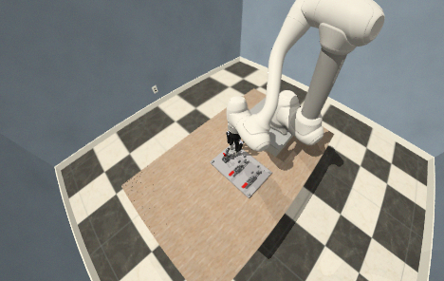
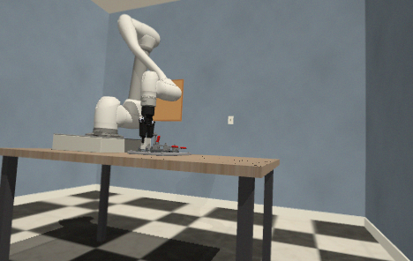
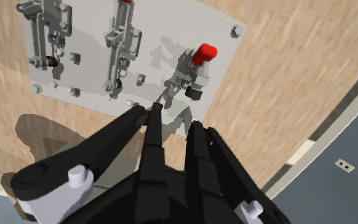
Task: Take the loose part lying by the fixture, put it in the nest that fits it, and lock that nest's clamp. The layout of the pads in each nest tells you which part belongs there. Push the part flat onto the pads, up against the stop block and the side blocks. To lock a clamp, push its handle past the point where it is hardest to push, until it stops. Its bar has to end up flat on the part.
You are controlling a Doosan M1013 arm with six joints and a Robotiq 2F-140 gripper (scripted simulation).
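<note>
Right now my hand is 100 mm to the right of the grey fixture plate, 60 mm short of it and 50 mm above it. Also, from my hand: light grey part (30 mm below).
</note>
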